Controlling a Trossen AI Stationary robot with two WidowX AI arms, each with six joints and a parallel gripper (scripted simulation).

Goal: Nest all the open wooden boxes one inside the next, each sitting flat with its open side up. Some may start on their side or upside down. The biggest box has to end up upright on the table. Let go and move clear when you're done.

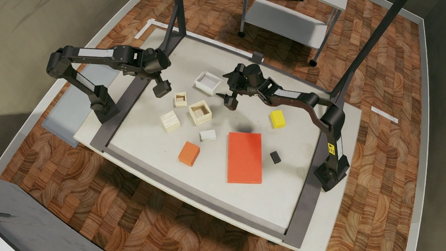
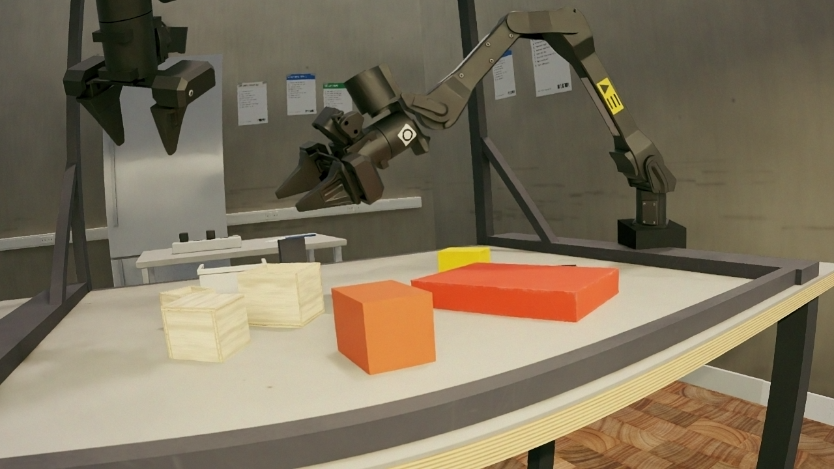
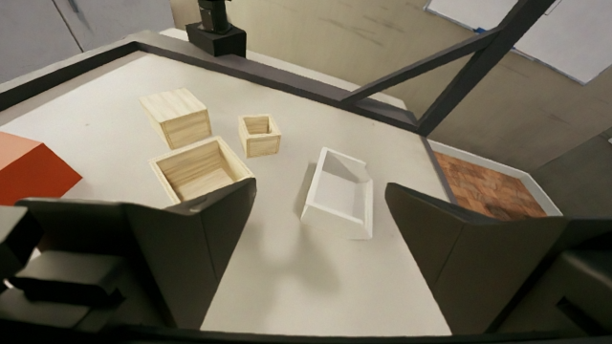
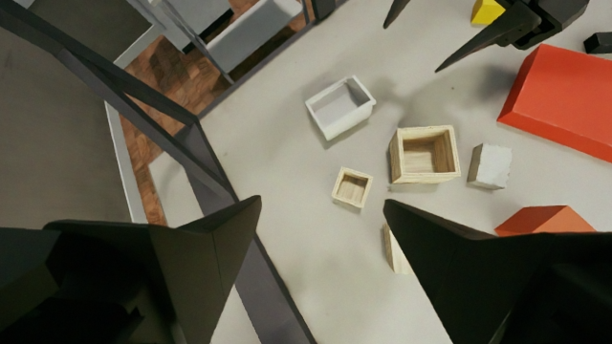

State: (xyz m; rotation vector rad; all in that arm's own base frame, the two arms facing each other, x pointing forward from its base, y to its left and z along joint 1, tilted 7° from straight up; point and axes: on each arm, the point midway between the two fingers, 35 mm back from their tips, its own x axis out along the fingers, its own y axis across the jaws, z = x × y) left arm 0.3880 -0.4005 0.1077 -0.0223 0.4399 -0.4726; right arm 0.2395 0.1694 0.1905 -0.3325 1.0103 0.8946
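My right gripper is now 20 cm above the medium wooden box, 9 cm short of it and 4 cm to the right of it. The rest, counted from my right hand: small wooden box: 22 cm below, 5 cm to the left, 3 cm behind; white tray: 21 cm below, 15 cm behind, 14 cm to the left; largest wooden box: 22 cm below, 15 cm to the left, 1 cm ahead.
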